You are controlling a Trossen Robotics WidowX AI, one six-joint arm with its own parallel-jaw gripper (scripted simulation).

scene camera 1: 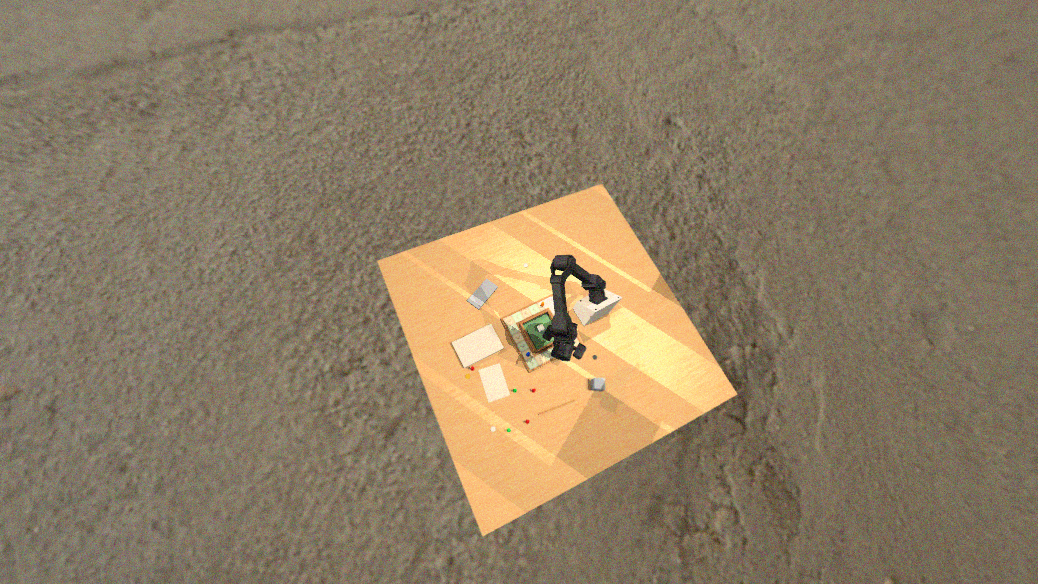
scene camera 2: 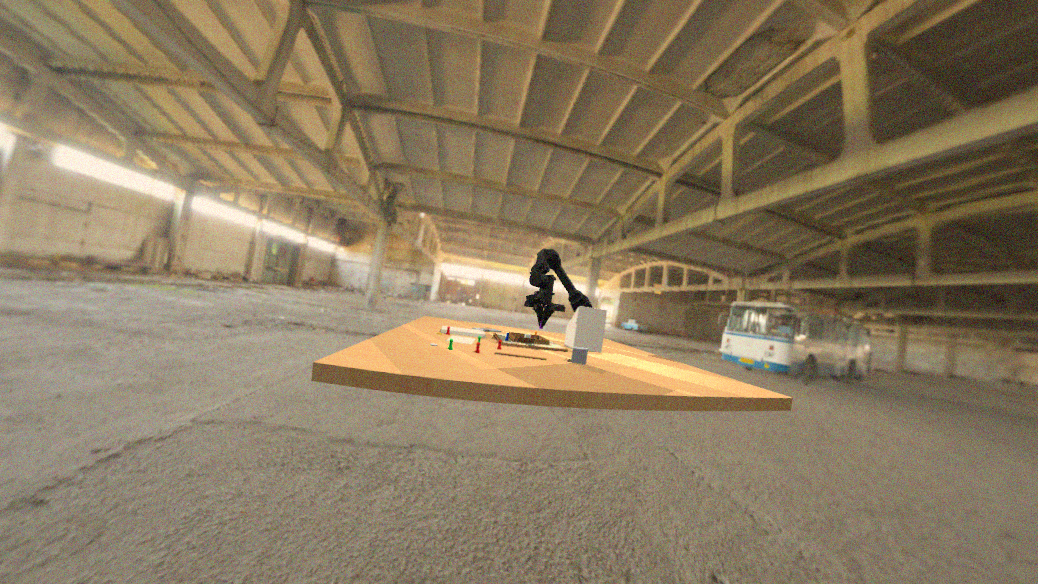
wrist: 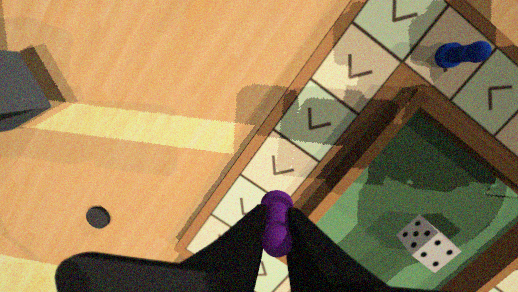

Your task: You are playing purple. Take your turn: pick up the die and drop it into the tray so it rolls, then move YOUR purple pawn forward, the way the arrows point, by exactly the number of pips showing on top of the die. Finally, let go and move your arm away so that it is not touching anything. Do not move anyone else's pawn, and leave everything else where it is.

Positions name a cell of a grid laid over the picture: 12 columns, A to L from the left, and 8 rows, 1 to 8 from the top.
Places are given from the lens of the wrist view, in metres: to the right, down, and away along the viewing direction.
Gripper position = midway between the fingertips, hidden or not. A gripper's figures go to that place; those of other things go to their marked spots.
my gripper (wrist: G6): 0.01, 0.03, 0.11
purple pawn (wrist: G7): 0.01, 0.03, 0.09
